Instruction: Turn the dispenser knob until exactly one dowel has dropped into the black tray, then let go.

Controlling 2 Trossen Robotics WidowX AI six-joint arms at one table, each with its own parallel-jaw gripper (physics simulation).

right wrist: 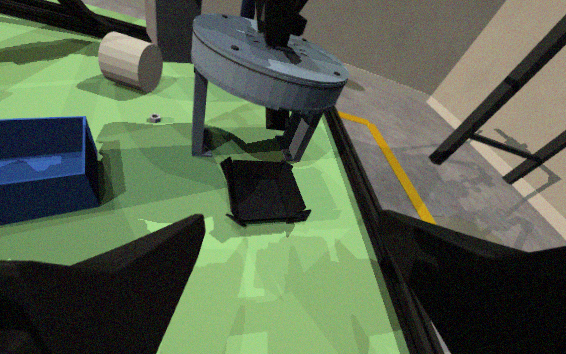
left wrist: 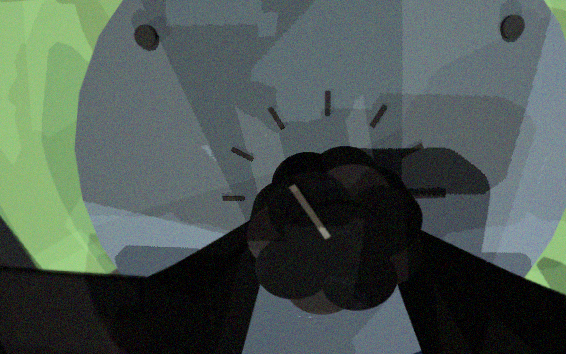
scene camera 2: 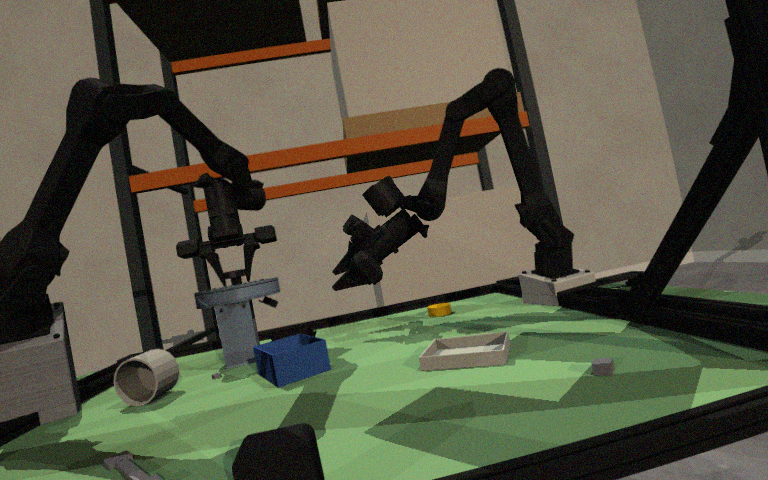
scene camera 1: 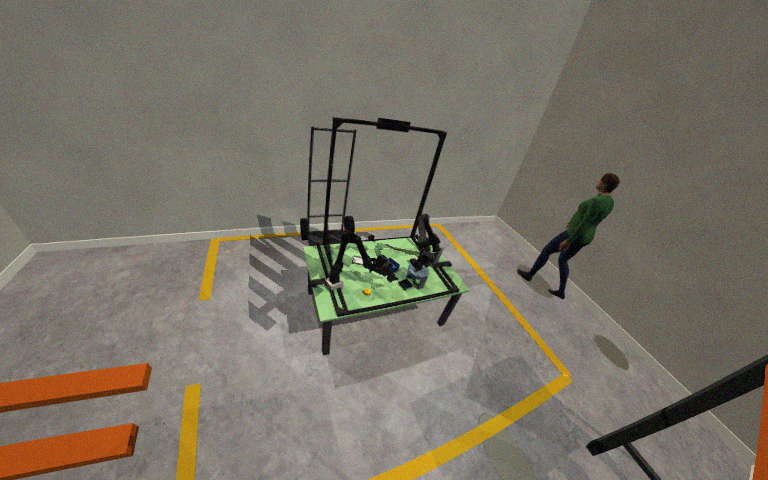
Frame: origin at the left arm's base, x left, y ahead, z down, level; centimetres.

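Where they show: left gripper, fingertip midpoint: [right wrist: 265,38] [scene camera 2: 236,284]; right gripper, fingertip midpoint: [right wrist: 293,220] [scene camera 2: 333,280] [scene camera 1: 395,276]; left arm's base at its link origin: [scene camera 2: 24,326] [scene camera 1: 436,250]; right arm's base at its link origin: [scene camera 2: 554,272] [scene camera 1: 334,280].
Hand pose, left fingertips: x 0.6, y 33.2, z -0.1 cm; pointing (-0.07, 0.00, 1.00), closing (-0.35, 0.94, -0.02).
Each offset is from my left fingertips to the top centre of the thing.
The grey-blue round dispenser @(dx +1.3, dy +0.3, dz +0.0 cm) [scene camera 1: 417,272] [scene camera 2: 237,292] [right wrist: 240,82] stands on legs. Its dark lobed knob @(dx +1.3, dy +0.3, dz -2.7 cm) [left wrist: 330,272] has a pale pointer line slanting to the upper left; tick marks fan around it, the right one thicker. My left gripper [scene camera 2: 233,276] [left wrist: 327,234] is shut on the knob from above. The black tray @(dx -1.5, dy +8.8, dz +12.3 cm) [scene camera 1: 405,284] [right wrist: 265,195] lies on the table in front of the dispenser legs; no dowel can be made out in its dark inside. It does not show in scene camera 2. My right gripper [scene camera 2: 335,281] [right wrist: 293,220] is open and empty, raised off the table facing the dispenser.
A blue bin @(dx -21.9, dy +0.2, dz +10.2 cm) [scene camera 2: 291,362] [right wrist: 45,195] stands near the dispenser. A beige cylinder @(dx -9.9, dy -18.3, dz +7.7 cm) [scene camera 2: 164,370] [right wrist: 122,57] lies on its side, a small nut @(dx -9.1, dy -8.4, dz +14.0 cm) [right wrist: 154,118] nearby. A beige tray @(dx -43.9, dy +15.5, dz +13.0 cm) [scene camera 2: 464,361], yellow piece @(dx -16.9, dy +36.2, dz +12.8 cm) [scene camera 1: 367,291] [scene camera 2: 438,309] and grey cube @(dx -61.2, dy +16.2, dz +13.6 cm) [scene camera 2: 602,366] lie farther right in scene camera 2.
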